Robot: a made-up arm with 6 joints.
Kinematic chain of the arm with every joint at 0, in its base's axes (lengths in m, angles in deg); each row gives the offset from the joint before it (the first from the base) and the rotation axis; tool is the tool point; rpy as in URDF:
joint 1: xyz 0 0 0.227 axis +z
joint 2: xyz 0 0 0 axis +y
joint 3: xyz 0.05 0 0.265 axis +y
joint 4: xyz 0.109 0 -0.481 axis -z
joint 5: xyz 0 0 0 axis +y
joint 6: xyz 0.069 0 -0.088 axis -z
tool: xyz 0 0 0 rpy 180 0 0
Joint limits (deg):
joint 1: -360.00..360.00
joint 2: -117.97..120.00
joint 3: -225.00..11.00
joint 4: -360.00..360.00
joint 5: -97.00..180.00
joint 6: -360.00..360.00
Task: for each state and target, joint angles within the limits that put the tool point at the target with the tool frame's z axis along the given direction. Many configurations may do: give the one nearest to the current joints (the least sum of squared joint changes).
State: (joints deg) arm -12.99 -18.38 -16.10 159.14 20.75 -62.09
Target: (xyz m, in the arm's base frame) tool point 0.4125 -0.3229 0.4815 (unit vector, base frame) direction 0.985 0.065 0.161
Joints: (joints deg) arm -40.03 -27.71 -50.78 113.70 48.25 -62.09
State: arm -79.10 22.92 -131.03 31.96 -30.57 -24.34
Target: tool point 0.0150 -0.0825 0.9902 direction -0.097 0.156 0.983
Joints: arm -74.65 -26.80 -111.09 3.78 -52.33 -24.34
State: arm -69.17 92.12 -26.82 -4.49 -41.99 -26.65
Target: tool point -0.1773 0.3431 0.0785 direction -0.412 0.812 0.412
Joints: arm -62.90 116.87 -9.17 1.53 6.64 -26.65
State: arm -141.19 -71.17 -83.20 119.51 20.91 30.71
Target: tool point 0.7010 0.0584 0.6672 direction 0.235 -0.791 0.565
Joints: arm -172.21 -93.04 -124.59 73.25 58.39 30.71
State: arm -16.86 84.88 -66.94 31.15 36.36 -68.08
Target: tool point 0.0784 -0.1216 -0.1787 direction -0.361 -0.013 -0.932
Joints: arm -26.43 42.76 -18.24 60.42 -11.43 -68.08
